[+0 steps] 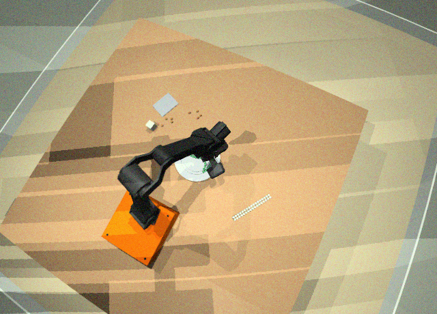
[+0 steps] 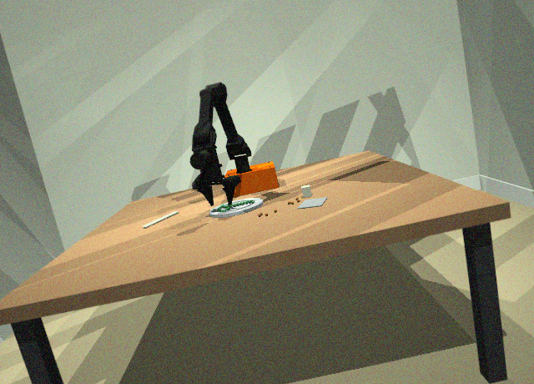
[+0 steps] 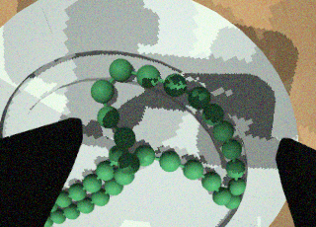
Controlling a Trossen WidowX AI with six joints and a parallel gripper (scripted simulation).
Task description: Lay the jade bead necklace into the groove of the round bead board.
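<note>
The round bead board is 1 cm behind my gripper tip, 5 cm to the left of it and 2 cm below it. Round my gripper tip: grey flat plate: 18 cm ahead, 30 cm to the left, 3 cm below; then small white cube: 6 cm ahead, 31 cm to the left, 1 cm below.
</note>
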